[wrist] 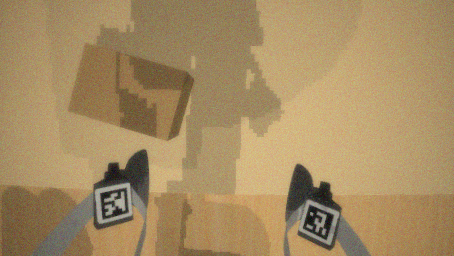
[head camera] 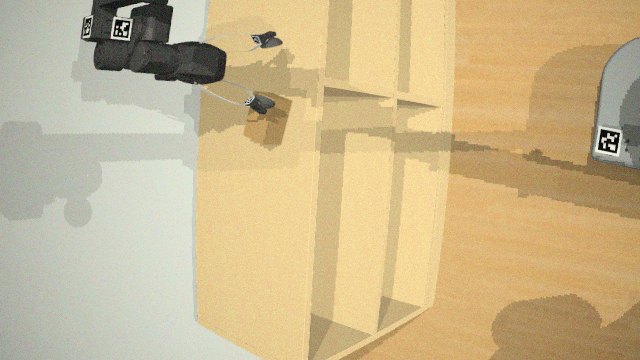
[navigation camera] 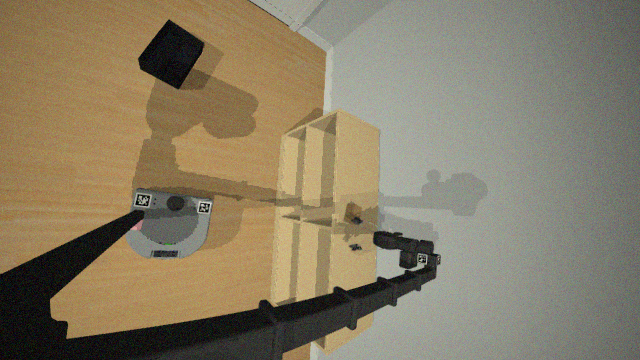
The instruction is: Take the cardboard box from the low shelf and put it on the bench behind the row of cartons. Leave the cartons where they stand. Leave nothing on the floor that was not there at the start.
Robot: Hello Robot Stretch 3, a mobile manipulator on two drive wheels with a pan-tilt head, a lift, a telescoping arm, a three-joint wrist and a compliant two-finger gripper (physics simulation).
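Where they show: gripper, fingertip midpoint: (wrist: 219, 177) (head camera: 274, 73) (navigation camera: 351, 232); robot's base, link origin: (navigation camera: 175, 202).
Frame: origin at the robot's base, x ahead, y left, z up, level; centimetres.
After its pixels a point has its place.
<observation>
A brown cardboard box (head camera: 275, 131) @[y -69.0, x 8.6, z 63.5 cm] (navigation camera: 353, 210) @[y -69.2, x 8.0, z 65.8 cm] (wrist: 105, 85) @[y -72.0, x 8.0, z 66.0 cm] lies on top of the low wooden shelf (head camera: 250, 225) @[y -76.0, x 29.3, z 61.0 cm] (navigation camera: 356, 165) @[y -74.2, x 32.3, z 61.0 cm] (wrist: 380, 125) @[y -71.4, x -19.1, z 61.0 cm]. My gripper (head camera: 264, 71) @[y -66.0, x -2.3, z 68.5 cm] (navigation camera: 355, 234) @[y -66.0, x -2.3, z 68.5 cm] (wrist: 219, 177) @[y -66.0, x -2.3, z 68.5 cm] is open, with no object between its fingers. It hangs above the shelf top. In the head view one finger overlaps the near part of the box. In the wrist view the box lies ahead of the left finger, to the left of the gap between the fingers. The bench and the row of cartons do not show in these views.
The shelf unit has open compartments on its floor side and stands against a pale wall (navigation camera: 525, 125) @[y -99.1, x 48.5, z 129.5 cm]. My base (head camera: 620, 110) @[y -11.3, x -7.6, z 16.0 cm] (navigation camera: 172, 230) @[y -0.9, x -12.6, z 16.0 cm] stands on the wooden floor. A black block (navigation camera: 170, 54) @[y 22.4, x 82.3, z 0.3 cm] stands on the floor. My arm (navigation camera: 320, 310) @[y -18.2, x -8.5, z 104.0 cm] reaches over the shelf.
</observation>
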